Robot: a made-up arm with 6 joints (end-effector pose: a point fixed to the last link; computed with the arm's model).
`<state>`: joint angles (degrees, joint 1 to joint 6).
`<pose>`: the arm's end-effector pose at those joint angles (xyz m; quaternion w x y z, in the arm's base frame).
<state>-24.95 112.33 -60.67 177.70 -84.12 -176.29</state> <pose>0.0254 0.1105 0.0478 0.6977 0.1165 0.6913 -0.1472</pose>
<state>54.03 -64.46 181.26 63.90 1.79 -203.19</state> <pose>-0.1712 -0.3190 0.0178 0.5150 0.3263 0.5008 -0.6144</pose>
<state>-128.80 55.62 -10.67 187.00 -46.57 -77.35</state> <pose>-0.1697 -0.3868 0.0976 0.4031 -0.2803 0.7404 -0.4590</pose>
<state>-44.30 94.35 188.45 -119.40 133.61 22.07</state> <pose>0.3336 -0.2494 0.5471 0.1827 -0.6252 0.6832 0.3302</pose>
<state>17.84 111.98 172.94 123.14 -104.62 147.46</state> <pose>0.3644 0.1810 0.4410 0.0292 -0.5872 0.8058 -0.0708</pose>
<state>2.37 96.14 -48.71 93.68 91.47 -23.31</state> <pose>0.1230 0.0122 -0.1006 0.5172 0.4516 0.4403 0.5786</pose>
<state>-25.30 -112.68 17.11 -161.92 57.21 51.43</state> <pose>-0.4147 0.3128 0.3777 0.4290 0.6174 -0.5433 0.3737</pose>
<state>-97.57 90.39 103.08 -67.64 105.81 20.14</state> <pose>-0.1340 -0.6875 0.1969 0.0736 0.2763 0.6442 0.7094</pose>
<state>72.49 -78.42 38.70 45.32 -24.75 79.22</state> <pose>-0.0946 -0.5591 0.5620 0.7491 -0.2407 -0.5246 -0.3251</pose>
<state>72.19 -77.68 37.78 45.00 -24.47 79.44</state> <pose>-0.0942 -0.5500 0.5729 0.7458 -0.2527 -0.5271 -0.3196</pose>
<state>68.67 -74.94 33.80 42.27 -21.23 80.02</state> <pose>-0.1094 -0.5060 0.6137 0.7202 -0.2939 -0.5447 -0.3134</pose>
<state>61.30 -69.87 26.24 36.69 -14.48 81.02</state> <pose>-0.1253 -0.4143 0.6757 0.6755 -0.3639 -0.5685 -0.2968</pose>
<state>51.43 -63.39 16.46 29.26 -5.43 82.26</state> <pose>-0.1105 -0.2939 0.7244 0.6358 -0.4404 -0.5763 -0.2641</pose>
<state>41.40 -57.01 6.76 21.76 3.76 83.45</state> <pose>-0.0610 -0.1912 0.7361 0.6215 -0.5006 -0.5575 -0.2288</pose>
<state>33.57 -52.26 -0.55 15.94 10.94 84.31</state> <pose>-0.0092 -0.1342 0.7214 0.6270 -0.5350 -0.5262 -0.2092</pose>
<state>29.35 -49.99 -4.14 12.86 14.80 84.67</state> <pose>0.0175 -0.1143 0.7072 0.6343 -0.5471 -0.5058 -0.2061</pose>
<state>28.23 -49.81 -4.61 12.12 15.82 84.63</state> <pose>0.0195 -0.1127 0.7045 0.6354 -0.5459 -0.5036 -0.2111</pose>
